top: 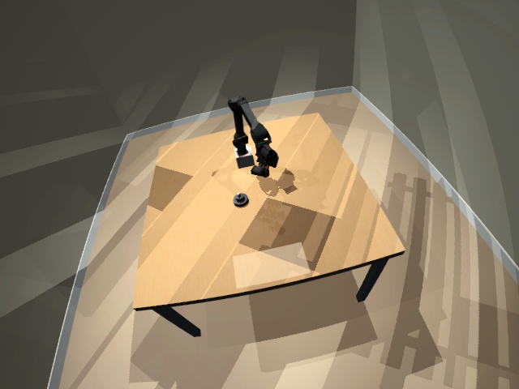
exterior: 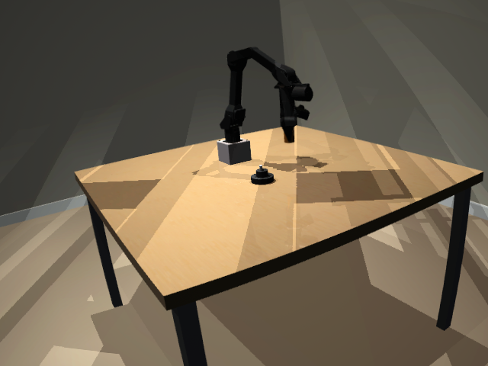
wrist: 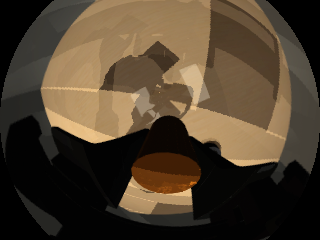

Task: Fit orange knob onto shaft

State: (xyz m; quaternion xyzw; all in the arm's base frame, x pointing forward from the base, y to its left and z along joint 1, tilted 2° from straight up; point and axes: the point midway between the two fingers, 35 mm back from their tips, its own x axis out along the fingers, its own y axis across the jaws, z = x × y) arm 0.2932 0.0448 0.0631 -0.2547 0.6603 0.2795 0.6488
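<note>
Right now the orange knob is 3 cm above my gripper tip. Round my gripper tip: round pedestal: 17 cm to the right, 9 cm below, 1 cm ahead.
</note>
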